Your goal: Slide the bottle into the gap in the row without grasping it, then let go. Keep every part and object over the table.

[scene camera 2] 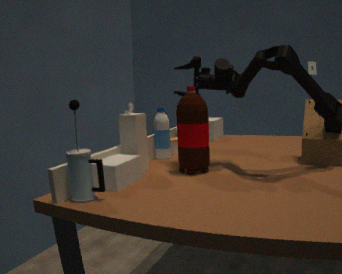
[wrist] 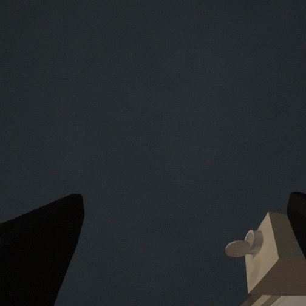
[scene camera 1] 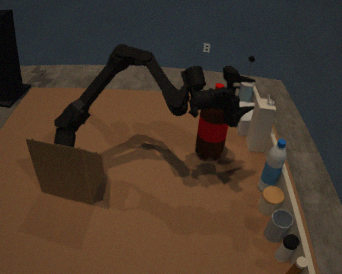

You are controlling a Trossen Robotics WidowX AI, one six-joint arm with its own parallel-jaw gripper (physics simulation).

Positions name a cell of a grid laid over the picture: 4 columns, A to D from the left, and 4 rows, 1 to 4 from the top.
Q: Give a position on a large dark brown bottle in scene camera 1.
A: At C2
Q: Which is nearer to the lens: the large dark brown bottle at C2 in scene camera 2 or the water bottle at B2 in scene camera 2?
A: The large dark brown bottle.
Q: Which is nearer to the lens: the water bottle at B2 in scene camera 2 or the low white box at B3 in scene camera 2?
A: The low white box.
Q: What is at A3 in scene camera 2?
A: A pale blue mug.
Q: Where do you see a water bottle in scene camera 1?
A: At D3
